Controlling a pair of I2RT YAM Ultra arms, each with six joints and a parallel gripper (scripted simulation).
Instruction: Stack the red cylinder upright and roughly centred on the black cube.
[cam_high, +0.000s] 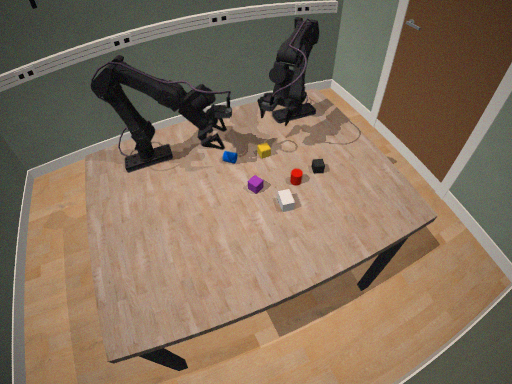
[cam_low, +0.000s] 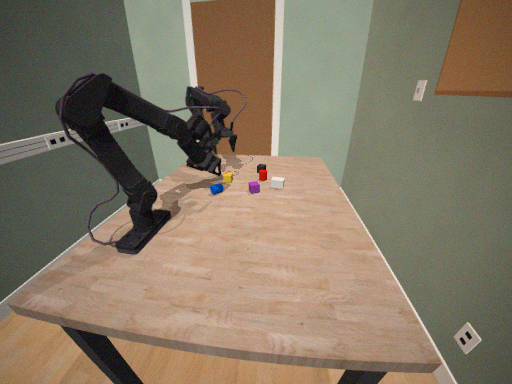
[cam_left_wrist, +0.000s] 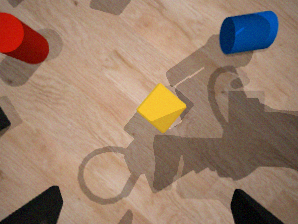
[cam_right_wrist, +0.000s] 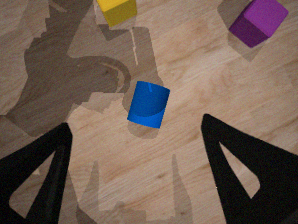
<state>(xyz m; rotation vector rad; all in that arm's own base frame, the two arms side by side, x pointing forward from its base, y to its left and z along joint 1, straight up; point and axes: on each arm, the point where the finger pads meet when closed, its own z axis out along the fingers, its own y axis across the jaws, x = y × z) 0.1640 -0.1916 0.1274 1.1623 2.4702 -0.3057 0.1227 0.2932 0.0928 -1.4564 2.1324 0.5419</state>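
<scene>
Right now my left hand is 190 mm short of the red cylinder, 120 mm above it and 10 mm to the left of it. Round my left hand: black cube: 180 mm ahead, 120 mm below, 90 mm to the left; then yellow cube: 120 mm below, 50 mm to the right, 20 mm ahead; then blue cylinder: 180 mm to the right, 120 mm below.
</scene>
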